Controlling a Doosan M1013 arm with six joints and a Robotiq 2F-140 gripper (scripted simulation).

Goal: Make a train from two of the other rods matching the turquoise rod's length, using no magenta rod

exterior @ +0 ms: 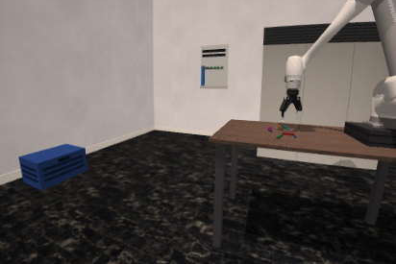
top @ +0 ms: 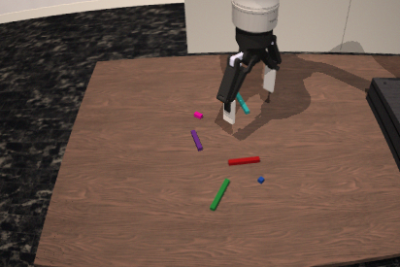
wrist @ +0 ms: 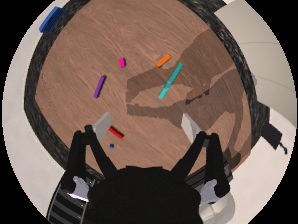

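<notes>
My hand is 100 mm to the left of the orange rod, 70 mm short of it and 70 mm above it. The rest, counted from my hand: turquoise rod: 90 mm to the right, 70 mm below, 20 mm ahead; then red rod: 120 mm to the left, 70 mm below; then magenta rod: 130 mm ahead, 70 mm below, 20 mm to the right.
</notes>
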